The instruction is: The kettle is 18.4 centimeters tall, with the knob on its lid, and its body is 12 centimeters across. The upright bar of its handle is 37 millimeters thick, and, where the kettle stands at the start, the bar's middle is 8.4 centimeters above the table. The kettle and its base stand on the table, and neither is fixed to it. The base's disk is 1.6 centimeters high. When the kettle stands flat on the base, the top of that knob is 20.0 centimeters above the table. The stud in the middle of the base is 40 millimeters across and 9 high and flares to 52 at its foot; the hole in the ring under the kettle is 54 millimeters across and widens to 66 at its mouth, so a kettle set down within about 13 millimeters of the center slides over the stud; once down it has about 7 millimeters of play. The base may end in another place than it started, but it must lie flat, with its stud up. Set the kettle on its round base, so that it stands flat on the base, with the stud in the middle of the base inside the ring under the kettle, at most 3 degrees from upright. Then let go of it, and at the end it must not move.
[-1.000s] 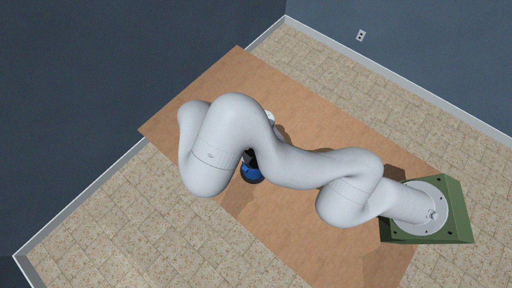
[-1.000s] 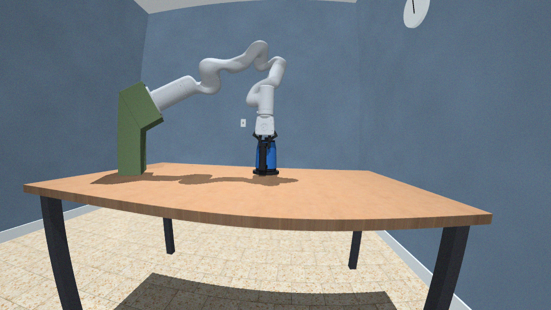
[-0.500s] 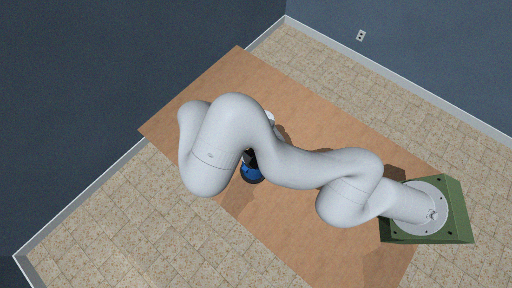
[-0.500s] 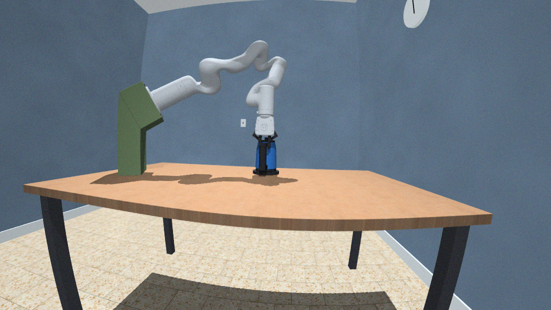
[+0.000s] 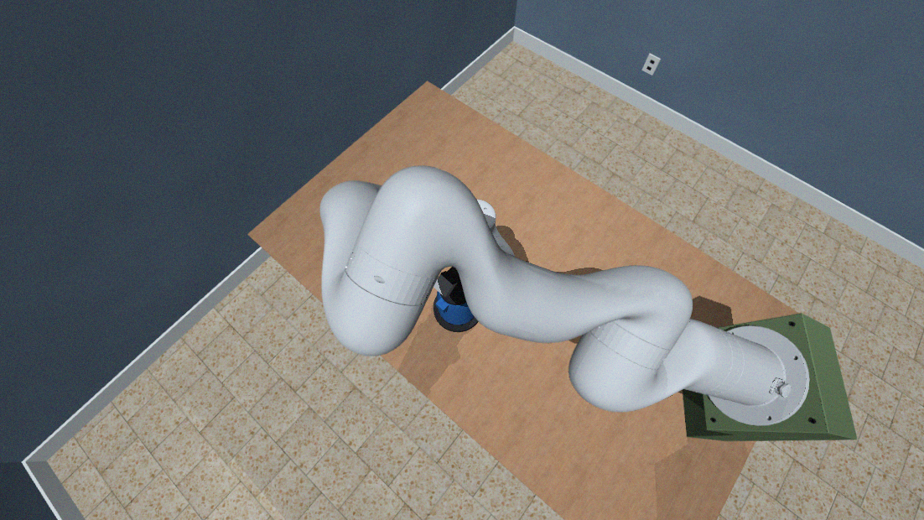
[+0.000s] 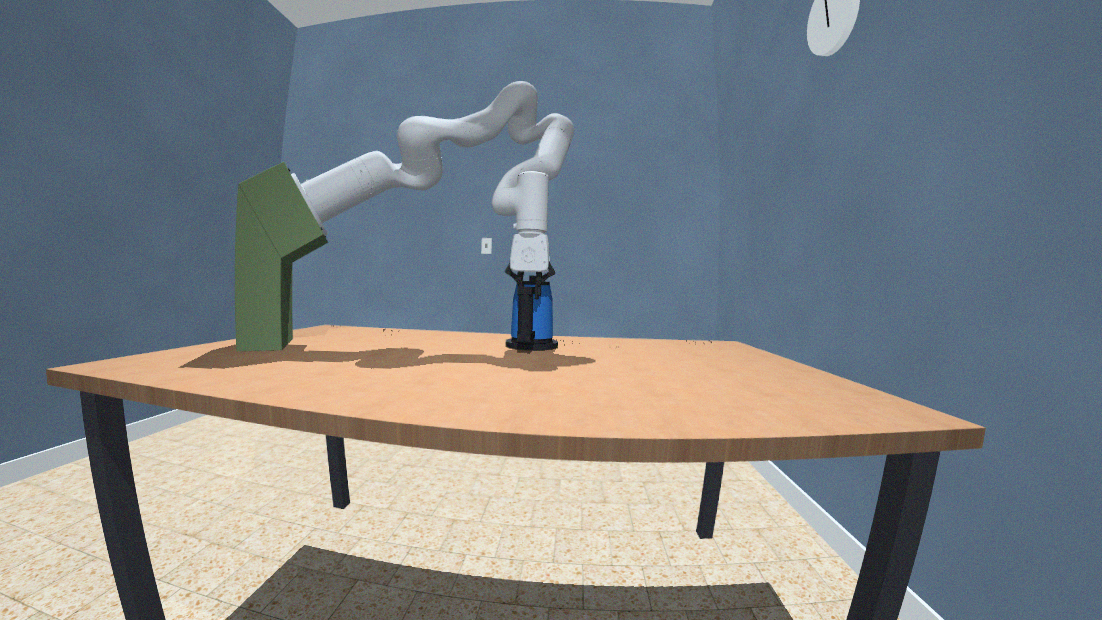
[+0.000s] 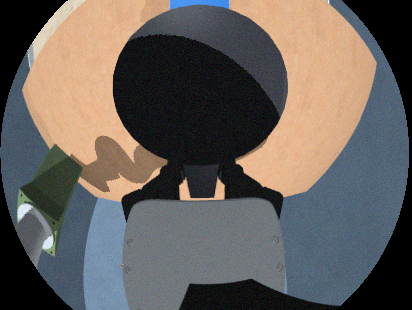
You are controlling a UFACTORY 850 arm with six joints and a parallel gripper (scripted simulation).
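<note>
The blue kettle is 10 mm behind my hand, 30 mm to the left of it and 50 mm below it. Also, from my hand: black round base: 20 mm behind, 70 mm to the left, 150 mm below.
</note>
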